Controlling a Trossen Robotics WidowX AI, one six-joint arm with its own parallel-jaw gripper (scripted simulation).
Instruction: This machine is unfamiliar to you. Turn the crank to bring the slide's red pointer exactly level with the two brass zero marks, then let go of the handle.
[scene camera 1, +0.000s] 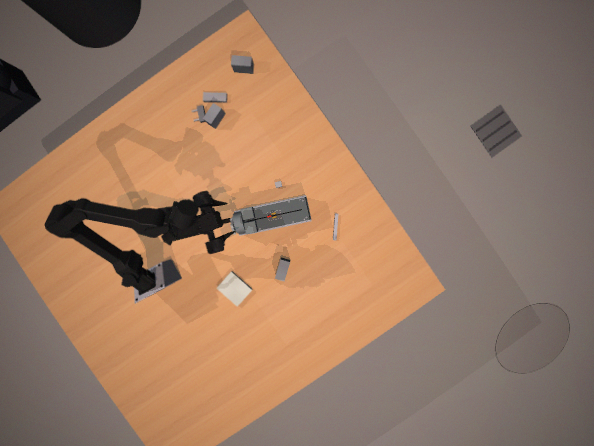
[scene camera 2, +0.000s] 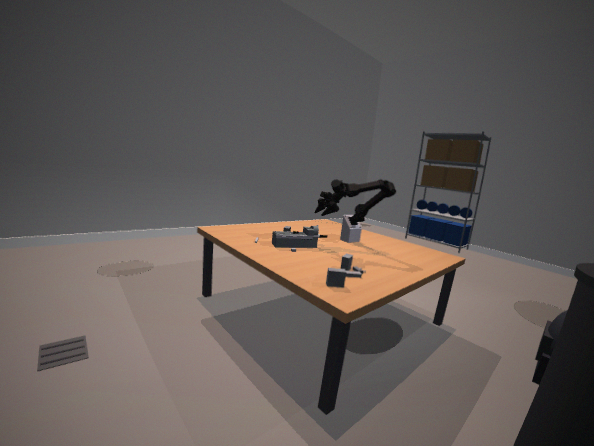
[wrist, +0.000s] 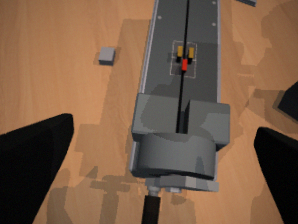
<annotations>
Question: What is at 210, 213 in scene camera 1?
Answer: The gripper.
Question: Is the gripper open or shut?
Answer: Open.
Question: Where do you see a grey slide machine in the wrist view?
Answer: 179, 125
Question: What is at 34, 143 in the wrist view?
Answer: The gripper.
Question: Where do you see a grey slide machine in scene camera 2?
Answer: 308, 238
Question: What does the gripper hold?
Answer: Nothing.
</annotations>
